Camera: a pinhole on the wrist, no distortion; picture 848 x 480 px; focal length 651.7 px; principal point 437.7 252.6 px. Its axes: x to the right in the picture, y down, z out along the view. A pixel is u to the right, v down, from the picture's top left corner.
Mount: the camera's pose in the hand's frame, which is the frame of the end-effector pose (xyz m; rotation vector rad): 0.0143 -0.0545 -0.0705 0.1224 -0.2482 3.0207
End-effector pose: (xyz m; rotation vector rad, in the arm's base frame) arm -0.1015 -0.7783 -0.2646 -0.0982 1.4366 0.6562
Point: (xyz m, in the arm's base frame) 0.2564 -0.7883 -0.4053
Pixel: 278.9 411.5
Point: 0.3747 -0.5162 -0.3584
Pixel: 318.8 112.1
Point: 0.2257 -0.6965 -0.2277
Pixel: 528.8 186.0
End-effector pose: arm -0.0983 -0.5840 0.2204 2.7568 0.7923 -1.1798
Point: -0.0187 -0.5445 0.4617
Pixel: behind the camera
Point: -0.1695 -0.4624 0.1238
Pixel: 224.3 387.1
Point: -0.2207 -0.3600 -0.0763
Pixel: 57.6 391.1
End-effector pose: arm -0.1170 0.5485 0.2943 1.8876 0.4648 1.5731
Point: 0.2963 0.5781 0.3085
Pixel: 343.9 144.9
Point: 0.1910 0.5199 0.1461
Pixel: 608.1 263.2
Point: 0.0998 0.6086 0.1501
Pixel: 546.1 409.8
